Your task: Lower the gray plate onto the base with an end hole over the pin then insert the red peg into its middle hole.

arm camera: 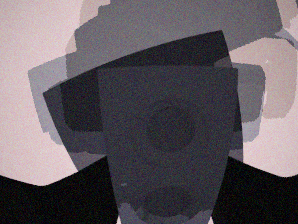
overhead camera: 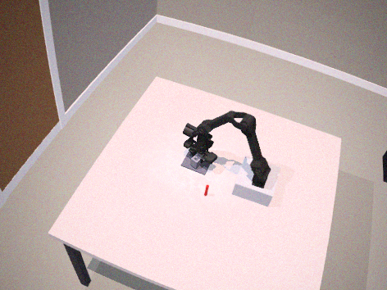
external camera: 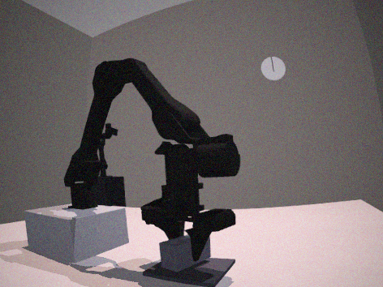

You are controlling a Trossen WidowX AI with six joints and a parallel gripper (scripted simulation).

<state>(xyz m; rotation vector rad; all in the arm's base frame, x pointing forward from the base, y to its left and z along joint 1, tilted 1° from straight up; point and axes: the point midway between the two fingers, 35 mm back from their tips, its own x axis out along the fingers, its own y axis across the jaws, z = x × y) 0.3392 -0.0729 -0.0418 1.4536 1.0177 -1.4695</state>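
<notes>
Now: the dark flat base 2 cm below my gripper tip, 1 cm to the left of it and 1 cm ahead of it. From my gripper tip the other things lie so: red peg 18 cm to the left, 10 cm behind, 2 cm above; then gray plate 3 cm above.
</notes>
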